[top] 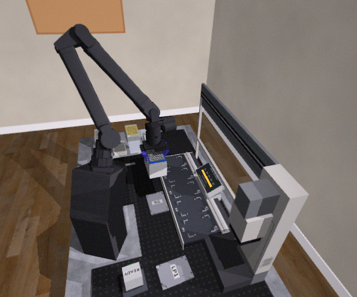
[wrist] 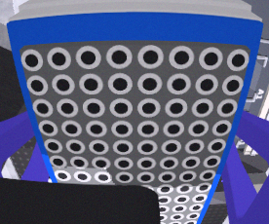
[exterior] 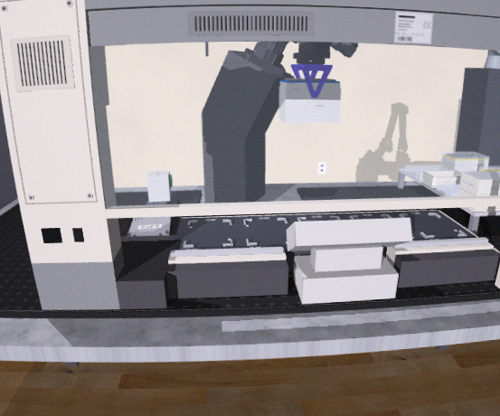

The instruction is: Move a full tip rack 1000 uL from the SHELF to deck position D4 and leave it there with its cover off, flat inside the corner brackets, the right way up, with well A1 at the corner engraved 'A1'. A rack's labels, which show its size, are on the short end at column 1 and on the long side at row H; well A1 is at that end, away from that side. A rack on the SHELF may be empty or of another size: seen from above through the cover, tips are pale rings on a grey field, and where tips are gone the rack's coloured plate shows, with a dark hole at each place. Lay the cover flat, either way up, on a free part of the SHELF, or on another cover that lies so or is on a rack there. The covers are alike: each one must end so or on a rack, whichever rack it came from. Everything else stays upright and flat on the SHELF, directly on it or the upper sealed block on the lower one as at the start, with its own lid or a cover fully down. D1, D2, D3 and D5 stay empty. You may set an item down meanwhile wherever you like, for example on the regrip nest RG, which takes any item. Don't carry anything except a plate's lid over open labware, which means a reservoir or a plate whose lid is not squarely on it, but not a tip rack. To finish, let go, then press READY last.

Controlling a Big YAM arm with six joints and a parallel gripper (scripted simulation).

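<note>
My gripper is now 33 cm above the regrip nest RG. Round my hand: shelf label 38 cm to the left, 33 cm below, 10 cm behind; ready block 36 cm to the right, 26 cm below, 19 cm behind; tip rack 1 cm to the right, 1 cm ahead.
</note>
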